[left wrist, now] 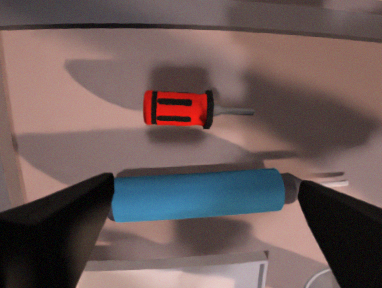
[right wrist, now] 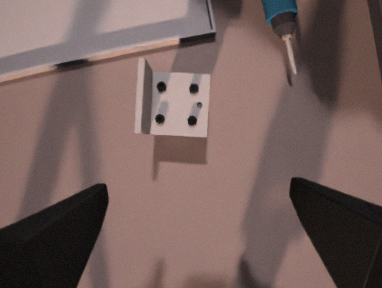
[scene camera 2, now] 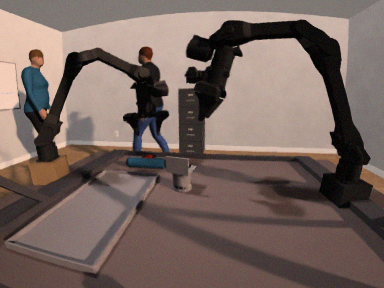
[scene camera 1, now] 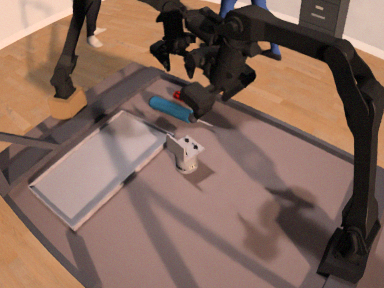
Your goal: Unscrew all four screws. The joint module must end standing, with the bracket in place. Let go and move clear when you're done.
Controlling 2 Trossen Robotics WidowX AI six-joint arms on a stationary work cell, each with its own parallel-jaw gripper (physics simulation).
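Places are measured from the left arm's base along level axes (x left, y up, z ahead), in millimetres.
Where they show: left gripper, between the fingertips: [left wrist: 208,186] [scene camera 2: 148,135] [scene camera 1: 179,74]; right gripper, between the fingertips: [right wrist: 199,189] [scene camera 2: 203,119] [scene camera 1: 210,109]; left arm's base, origin of its link: [scene camera 2: 48,159] [scene camera 1: 65,93]; right arm's base, origin of its link: [scene camera 2: 347,179] [scene camera 1: 349,251].
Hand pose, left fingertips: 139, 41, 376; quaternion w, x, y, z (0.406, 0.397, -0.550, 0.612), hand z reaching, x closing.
Note:
Each offset is from my left fingertips to the top centre of the thing, as dx, dy, dz.
The joint module @(-255, -57, +107) [scene camera 1: 187,166] [scene camera 2: 182,183] stands upright, with the pale L-shaped bracket [scene camera 1: 176,145] [scene camera 2: 177,165] [right wrist: 176,104] on top. Four dark screw heads show in the bracket plate in the right wrist view, one of them a front screw @(-249, -49, +131) [right wrist: 192,120]. A blue-handled driver @(-65, -80, +21) [scene camera 1: 170,108] [scene camera 2: 146,163] [left wrist: 200,196] [right wrist: 279,6] lies on the table. My left gripper [scene camera 1: 179,71] [scene camera 2: 147,131] [left wrist: 208,186] is open and empty above it, fingers toward the handle's two ends. My right gripper [scene camera 1: 210,106] [right wrist: 199,189] is open and empty, high above the table.
A red screwdriver @(+19, -92, +15) [scene camera 1: 177,94] [scene camera 2: 148,156] [left wrist: 177,108] lies beside the blue driver, near the table's raised back edge. A shallow grey tray @(-331, -105, -129) [scene camera 1: 95,160] [scene camera 2: 75,220] [right wrist: 100,25] lies left of the module, its corner close to it. The two wrists are close together in scene camera 1.

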